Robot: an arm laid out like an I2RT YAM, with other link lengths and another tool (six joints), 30 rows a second.
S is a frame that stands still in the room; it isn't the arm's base.
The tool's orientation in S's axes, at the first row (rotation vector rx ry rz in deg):
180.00, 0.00, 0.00
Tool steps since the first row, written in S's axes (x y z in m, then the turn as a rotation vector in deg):
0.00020, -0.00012, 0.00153, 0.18, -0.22, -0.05
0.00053, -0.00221, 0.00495, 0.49, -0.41, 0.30
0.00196, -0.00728, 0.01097, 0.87, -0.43, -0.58
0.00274, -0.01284, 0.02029, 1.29, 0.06, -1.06
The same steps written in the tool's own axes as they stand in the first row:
0.00020, 0.00012, -0.00153, 0.18, 0.22, 0.05
0.00053, 0.00221, -0.00495, 0.49, 0.41, -0.30
0.00196, 0.00728, -0.01097, 0.87, 0.43, 0.58
0.00274, 0.01284, -0.02029, 1.29, -0.06, 1.06

